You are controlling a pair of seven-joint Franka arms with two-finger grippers.
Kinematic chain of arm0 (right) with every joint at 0, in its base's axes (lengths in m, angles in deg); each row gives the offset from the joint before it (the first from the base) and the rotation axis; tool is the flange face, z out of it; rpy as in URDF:
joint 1: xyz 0 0 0.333 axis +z
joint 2: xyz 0 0 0 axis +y
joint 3: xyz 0 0 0.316 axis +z
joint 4: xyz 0.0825 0 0 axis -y
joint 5: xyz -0.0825 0 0.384 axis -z
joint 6: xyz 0 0 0 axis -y
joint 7: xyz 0.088 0 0 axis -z
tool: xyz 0 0 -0.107 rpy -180 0 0
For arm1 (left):
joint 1: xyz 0 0 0.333 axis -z
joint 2: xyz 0 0 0 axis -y
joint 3: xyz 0 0 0.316 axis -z
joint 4: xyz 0.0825 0 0 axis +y
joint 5: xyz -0.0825 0 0.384 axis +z
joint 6: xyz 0 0 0 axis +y
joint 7: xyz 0.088 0 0 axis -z
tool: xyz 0 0 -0.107 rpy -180 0 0
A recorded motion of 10 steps. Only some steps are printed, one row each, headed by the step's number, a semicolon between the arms.
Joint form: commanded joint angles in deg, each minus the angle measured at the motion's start. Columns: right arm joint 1, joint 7, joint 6, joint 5, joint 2, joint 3, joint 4; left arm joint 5, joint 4, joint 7, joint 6, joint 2, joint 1, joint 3.
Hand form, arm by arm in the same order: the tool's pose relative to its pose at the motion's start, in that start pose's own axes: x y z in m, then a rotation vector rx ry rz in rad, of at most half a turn. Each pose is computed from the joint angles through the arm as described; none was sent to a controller.
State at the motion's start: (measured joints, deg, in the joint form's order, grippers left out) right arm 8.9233 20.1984 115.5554 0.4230 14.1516 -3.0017 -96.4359; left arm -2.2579 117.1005 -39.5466 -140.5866 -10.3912 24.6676 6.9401
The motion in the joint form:
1: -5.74 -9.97 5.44 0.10 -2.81 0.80 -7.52; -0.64 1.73 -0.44 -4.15 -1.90 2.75 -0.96
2: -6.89 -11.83 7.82 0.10 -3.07 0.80 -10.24; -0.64 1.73 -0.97 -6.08 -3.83 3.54 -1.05
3: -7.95 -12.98 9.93 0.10 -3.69 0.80 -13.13; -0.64 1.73 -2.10 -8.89 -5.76 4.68 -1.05
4: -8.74 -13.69 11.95 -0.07 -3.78 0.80 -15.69; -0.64 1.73 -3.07 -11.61 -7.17 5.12 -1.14
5: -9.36 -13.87 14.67 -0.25 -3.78 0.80 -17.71; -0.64 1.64 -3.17 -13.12 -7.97 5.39 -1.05
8: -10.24 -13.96 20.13 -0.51 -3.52 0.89 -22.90; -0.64 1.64 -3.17 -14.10 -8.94 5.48 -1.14
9: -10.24 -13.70 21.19 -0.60 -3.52 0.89 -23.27; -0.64 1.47 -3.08 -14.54 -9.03 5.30 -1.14
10: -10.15 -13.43 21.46 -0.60 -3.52 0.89 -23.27; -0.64 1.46 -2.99 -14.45 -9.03 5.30 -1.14
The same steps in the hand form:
1: -0.0032 0.0593 0.0223 -0.0011 0.0117 -0.0883; -0.0168 0.0084 0.0259 -0.0138 -0.0021 0.0116
2: -0.0069 0.0731 0.0377 -0.0031 0.0104 -0.1010; -0.0218 0.0125 0.0430 -0.0166 -0.0054 0.0118
3: -0.0132 0.0862 0.0507 -0.0048 0.0076 -0.1029; -0.0293 0.0206 0.0587 -0.0308 0.0011 0.0087
4: -0.0195 0.0960 0.0667 -0.0048 -0.0006 -0.1000; -0.0307 0.0235 0.0690 -0.0477 0.0160 -0.0044
5: -0.0230 0.1033 0.0780 -0.0013 0.0111 -0.0905; -0.0324 0.0266 0.0743 -0.0589 0.0242 -0.0015
8: -0.0386 0.1146 0.1111 0.0008 0.0109 -0.0754; -0.0330 0.0255 0.0827 -0.0592 0.0242 -0.0026
9: -0.0387 0.1146 0.1121 0.0037 0.0226 -0.0697; -0.0304 0.0253 0.0817 -0.0650 0.0315 -0.0043
10: -0.0384 0.1136 0.1117 0.0046 0.0272 -0.0665; -0.0304 0.0252 0.0818 -0.0640 0.0305 -0.0027

